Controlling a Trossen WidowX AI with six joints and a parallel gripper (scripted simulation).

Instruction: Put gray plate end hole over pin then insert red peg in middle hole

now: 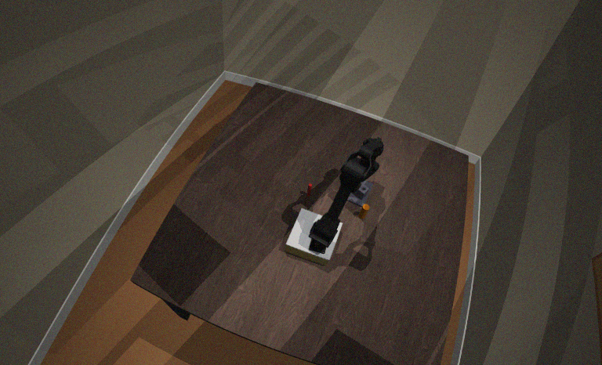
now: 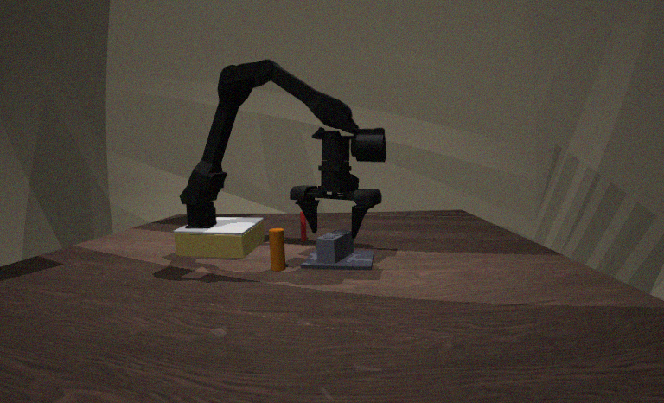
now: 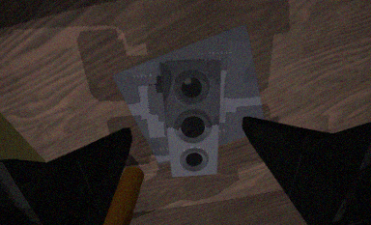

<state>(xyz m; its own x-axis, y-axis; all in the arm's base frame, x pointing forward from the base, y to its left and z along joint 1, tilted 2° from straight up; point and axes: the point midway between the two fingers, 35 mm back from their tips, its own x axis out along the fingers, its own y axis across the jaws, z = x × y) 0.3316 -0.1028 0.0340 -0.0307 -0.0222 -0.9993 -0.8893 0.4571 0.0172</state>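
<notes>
Right now the gray plate is 1 cm below my gripper tip. Also, from my gripper tip: red peg: 20 cm to the left, 8 cm behind, 1 cm below; then orange cylinder: 11 cm behind, 5 cm to the right, 1 cm below; then dark base: 5 cm below, 1 cm to the left, 1 cm ahead.
</notes>
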